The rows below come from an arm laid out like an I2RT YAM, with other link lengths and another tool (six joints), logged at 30 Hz.
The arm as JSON. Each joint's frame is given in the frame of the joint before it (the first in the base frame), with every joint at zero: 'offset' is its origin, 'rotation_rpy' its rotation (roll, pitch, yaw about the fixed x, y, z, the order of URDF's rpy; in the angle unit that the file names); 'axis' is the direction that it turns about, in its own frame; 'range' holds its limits. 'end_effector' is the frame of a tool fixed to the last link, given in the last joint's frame.
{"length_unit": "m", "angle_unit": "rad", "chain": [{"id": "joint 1", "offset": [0.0, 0.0, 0.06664], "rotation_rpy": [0.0, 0.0, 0.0], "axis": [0.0, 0.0, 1.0], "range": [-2.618, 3.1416]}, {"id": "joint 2", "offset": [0.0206, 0.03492, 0.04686], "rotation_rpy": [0.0, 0.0, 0.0], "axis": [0.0, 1.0, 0.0], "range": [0.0, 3.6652]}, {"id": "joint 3", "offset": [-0.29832, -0.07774, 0.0], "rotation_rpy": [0.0, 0.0, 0.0], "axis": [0.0, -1.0, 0.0], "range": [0.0, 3.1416]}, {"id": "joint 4", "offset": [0.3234, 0.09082, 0.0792], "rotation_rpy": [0.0, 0.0, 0.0], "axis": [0.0, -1.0, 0.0], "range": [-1.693, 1.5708]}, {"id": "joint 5", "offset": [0.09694, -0.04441, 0.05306], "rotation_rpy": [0.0, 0.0, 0.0], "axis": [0.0, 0.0, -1.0], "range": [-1.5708, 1.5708]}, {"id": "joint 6", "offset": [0.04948, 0.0, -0.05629], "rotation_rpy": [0.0, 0.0, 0.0], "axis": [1.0, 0.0, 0.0], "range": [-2.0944, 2.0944]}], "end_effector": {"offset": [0.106, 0.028, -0.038], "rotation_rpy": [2.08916, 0.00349, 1.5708]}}
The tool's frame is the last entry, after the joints.
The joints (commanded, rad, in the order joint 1, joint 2, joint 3, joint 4, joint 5, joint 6), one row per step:
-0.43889 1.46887 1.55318 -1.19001 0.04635 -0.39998
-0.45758 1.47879 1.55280 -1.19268 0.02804 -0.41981
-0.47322 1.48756 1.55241 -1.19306 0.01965 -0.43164
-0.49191 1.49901 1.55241 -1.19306 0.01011 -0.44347
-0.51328 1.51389 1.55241 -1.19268 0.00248 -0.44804
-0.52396 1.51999 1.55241 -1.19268 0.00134 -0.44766
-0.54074 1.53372 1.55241 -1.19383 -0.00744 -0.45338
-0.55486 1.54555 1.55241 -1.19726 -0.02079 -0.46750
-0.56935 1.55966 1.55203 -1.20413 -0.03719 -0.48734
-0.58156 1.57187 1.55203 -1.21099 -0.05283 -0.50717
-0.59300 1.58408 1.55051 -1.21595 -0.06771 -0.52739
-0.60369 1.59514 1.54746 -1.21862 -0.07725 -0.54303
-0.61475 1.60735 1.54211 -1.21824 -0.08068 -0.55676
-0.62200 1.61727 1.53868 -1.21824 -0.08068 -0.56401
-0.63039 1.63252 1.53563 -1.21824 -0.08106 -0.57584
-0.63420 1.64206 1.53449 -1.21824 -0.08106 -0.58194
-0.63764 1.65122 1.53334 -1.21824 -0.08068 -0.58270
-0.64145 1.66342 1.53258 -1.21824 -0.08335 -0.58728
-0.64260 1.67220 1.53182 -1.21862 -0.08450 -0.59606
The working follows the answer.
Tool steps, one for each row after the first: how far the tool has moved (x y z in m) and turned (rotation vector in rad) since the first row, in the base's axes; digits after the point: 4 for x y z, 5 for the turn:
-0.0016 -0.0049 -0.0038 0.01283 0.00904 0.00719
-0.0028 -0.0100 -0.0071 0.01946 0.01669 0.00582
-0.0041 -0.0162 -0.0112 0.02813 0.02523 0.00187
-0.0055 -0.0236 -0.0165 0.03977 0.03531 -0.01219
-0.0065 -0.0275 -0.0187 0.04399 0.03983 -0.02278
-0.0078 -0.0329 -0.0236 0.05661 0.04964 -0.03082
-0.0093 -0.0367 -0.0280 0.07019 0.05917 -0.02674
-0.0114 -0.0400 -0.0335 0.08767 0.07301 -0.01676
-0.0133 -0.0425 -0.0380 0.10367 0.08461 -0.00489
-0.0151 -0.0450 -0.0431 0.11906 0.09567 0.00771
-0.0169 -0.0478 -0.0482 0.13111 0.10656 0.01475
-0.0190 -0.0516 -0.0545 0.13968 0.12030 0.01735
-0.0205 -0.0544 -0.0593 0.14558 0.13178 0.01659
-0.0219 -0.0579 -0.0659 0.15348 0.14757 0.01906
-0.0224 -0.0597 -0.0698 0.15822 0.15678 0.02079
-0.0228 -0.0612 -0.0735 0.16418 0.16507 0.01777
-0.0228 -0.0627 -0.0782 0.17293 0.17425 0.01899
-0.0229 -0.0635 -0.0817 0.17724 0.18267 0.02634

Tool pose at each row, in the base's axes (x y z in m, rotation vector in rad; rounded; the steps above come from the unrounded poses):
0.3428 -0.1528 0.2685 2.26566 2.04307 -0.34780
0.3413 -0.1577 0.2646 2.26762 2.06318 -0.34610
0.3400 -0.1628 0.2614 2.27509 2.06961 -0.34915
0.3387 -0.1690 0.2573 2.28686 2.07501 -0.35153
0.3374 -0.1764 0.2520 2.31207 2.07208 -0.35364
0.3363 -0.1803 0.2498 2.32758 2.06538 -0.35583
0.3351 -0.1857 0.2449 -2.33583 -2.05967 0.35461
0.3336 -0.1895 0.2405 -2.31823 -2.05631 0.34936
0.3315 -0.1928 0.2350 -2.29011 -2.05700 0.34415
0.3295 -0.1953 0.2304 -2.26261 -2.06113 0.33815
0.3278 -0.1978 0.2254 -2.23515 -2.06628 0.33226
0.3259 -0.2006 0.2203 -2.21483 -2.06583 0.33013
0.3239 -0.2044 0.2140 -2.19861 -2.06005 0.33495
0.3224 -0.2072 0.2092 -2.18848 -2.05219 0.34044
0.3210 -0.2107 0.2026 -2.17136 -2.04554 0.34799
0.3204 -0.2125 0.1987 -2.16104 -2.04192 0.35218
0.3201 -0.2140 0.1949 -2.15518 -2.03273 0.35429
0.3200 -0.2155 0.1903 -2.14335 -2.02706 0.35409
0.3199 -0.2163 0.1868 -2.12859 -2.03035 0.35763

